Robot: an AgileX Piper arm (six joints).
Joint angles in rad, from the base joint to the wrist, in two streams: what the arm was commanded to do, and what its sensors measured. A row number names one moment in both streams.
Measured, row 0: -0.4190, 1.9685, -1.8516, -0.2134, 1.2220, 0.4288
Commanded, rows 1 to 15: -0.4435, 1.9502, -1.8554, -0.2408, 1.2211, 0.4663; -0.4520, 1.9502, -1.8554, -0.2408, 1.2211, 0.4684; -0.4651, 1.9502, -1.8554, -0.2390, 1.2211, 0.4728; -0.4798, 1.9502, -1.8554, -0.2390, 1.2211, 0.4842; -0.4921, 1.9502, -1.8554, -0.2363, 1.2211, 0.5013; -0.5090, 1.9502, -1.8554, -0.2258, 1.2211, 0.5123; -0.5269, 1.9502, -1.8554, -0.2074, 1.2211, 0.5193; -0.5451, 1.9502, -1.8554, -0.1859, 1.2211, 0.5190; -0.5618, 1.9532, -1.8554, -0.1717, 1.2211, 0.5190; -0.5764, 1.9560, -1.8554, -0.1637, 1.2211, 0.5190; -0.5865, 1.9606, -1.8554, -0.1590, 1.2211, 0.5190; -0.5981, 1.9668, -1.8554, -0.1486, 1.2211, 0.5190; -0.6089, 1.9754, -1.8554, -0.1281, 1.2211, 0.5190; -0.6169, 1.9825, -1.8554, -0.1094, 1.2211, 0.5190; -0.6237, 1.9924, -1.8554, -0.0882, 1.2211, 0.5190
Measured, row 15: -0.5931, 1.9659, -1.8516, -0.1587, 1.2237, 0.5148
